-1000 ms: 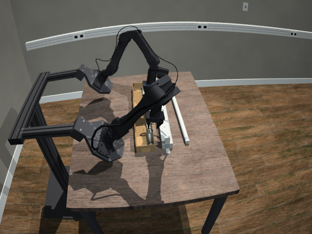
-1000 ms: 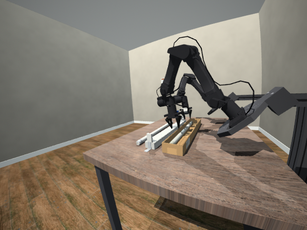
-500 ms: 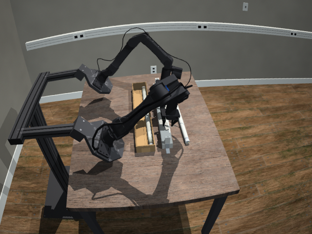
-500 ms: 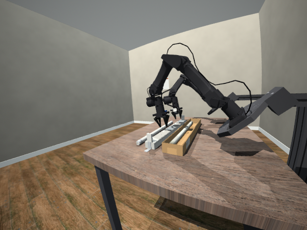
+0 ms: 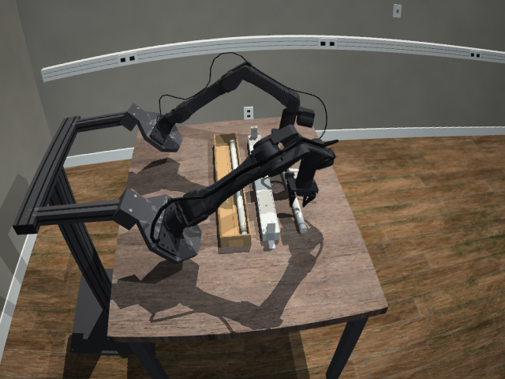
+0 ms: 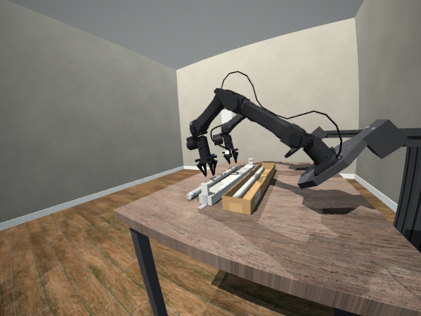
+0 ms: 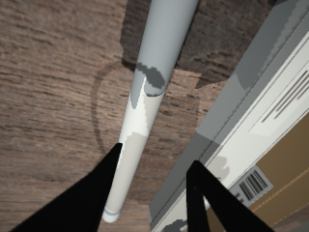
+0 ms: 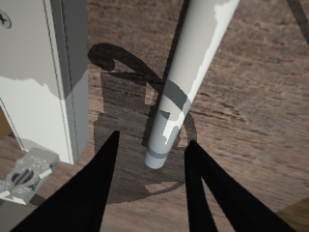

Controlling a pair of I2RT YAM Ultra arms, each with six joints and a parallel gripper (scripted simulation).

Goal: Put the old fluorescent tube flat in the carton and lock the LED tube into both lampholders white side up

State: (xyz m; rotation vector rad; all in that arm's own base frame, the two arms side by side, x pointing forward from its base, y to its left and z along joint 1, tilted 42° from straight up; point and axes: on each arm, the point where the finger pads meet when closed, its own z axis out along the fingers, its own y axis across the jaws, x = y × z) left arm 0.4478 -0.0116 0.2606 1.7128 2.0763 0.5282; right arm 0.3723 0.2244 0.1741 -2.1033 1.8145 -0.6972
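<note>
Now: the LED tube 10 mm behind my left hand, 120 mm to the right of it and 50 mm below it. From my left hand the other things lie so: old fluorescent tube: 210 mm behind, 100 mm to the right, 50 mm below; then light fixture: 110 mm behind, 110 mm to the right, 10 mm below; then carton: 240 mm behind, 90 mm to the right, 40 mm below.
</note>
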